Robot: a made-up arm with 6 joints.
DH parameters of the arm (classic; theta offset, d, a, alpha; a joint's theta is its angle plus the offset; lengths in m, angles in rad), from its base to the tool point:
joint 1: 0 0.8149 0.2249 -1.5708
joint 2: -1.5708 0 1.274 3.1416
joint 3: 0 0 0.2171 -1.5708
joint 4: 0 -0.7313 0 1.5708
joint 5: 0 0 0 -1.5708
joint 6: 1.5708 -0.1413 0 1.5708
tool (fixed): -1.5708 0 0 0
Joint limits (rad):
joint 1: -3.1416..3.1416
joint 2: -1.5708..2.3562
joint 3: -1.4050..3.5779
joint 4: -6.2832..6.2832
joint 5: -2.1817..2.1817
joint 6: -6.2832..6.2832
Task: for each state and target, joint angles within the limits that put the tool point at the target. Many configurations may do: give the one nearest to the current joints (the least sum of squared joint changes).
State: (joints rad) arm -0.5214 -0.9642 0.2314 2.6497 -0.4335 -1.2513
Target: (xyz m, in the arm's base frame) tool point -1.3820 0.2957 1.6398
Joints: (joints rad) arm -0.2319 -1.5697 0.1123 2.6294 -0.4462 -1.2513
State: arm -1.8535 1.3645 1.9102 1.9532 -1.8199 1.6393
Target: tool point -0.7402 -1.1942 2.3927
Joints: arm -2.0335 0.8527 1.7786 1.9779 -1.6500 1.6393
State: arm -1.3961 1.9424 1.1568 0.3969 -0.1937 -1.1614
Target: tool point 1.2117 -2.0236 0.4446
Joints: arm -1.0278 1.7107 1.2700 0.3957 -0.1490 -1.1614
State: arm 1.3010 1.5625 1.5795 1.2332 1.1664 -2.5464
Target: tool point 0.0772 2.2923 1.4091
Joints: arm 1.5022 1.3268 1.3613 1.1036 0.6882 -2.5464
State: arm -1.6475 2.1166 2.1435 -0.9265 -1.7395 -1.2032
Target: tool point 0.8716 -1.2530 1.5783
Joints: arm -1.0418 1.5328 2.8594 -1.0611 -1.7977 -1.2032
